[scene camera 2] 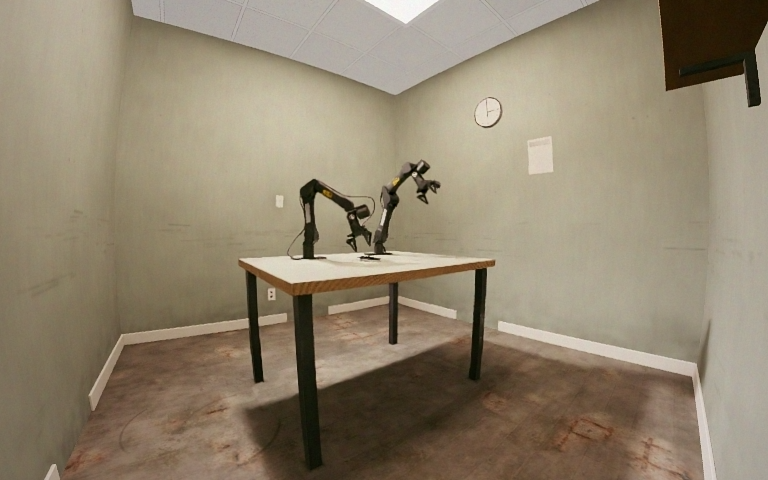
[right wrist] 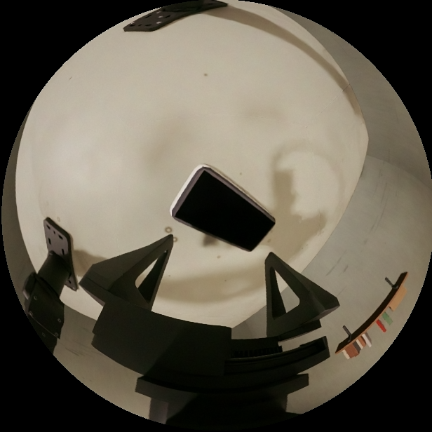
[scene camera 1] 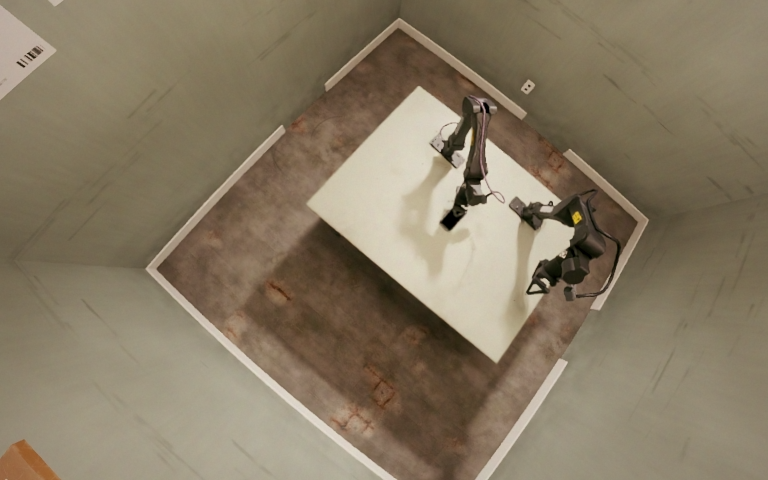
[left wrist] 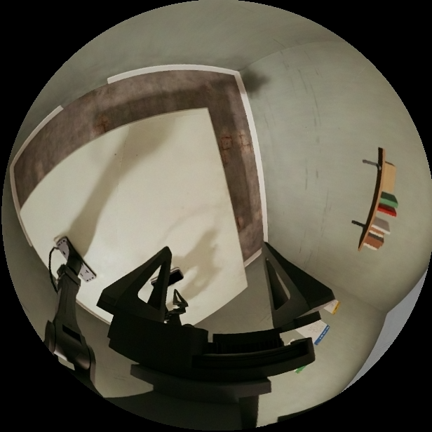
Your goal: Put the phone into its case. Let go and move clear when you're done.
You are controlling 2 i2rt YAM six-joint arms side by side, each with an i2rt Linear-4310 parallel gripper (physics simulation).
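Observation:
The phone lies flat, black screen up, on the table. A pale rim of the case shows along its upper and left edges in the right wrist view; how deep the phone sits in it I cannot tell. My right gripper is open and empty, low above the table near the phone, its fingers apart from it. In scene camera 1 it partly covers the phone's surroundings. My left gripper is open and empty, raised high away from the phone.
The white table carries both arm bases. The left arm's base plate stands at the right in scene camera 1, the right arm's base plate at the upper left. A wall shelf with books is far off.

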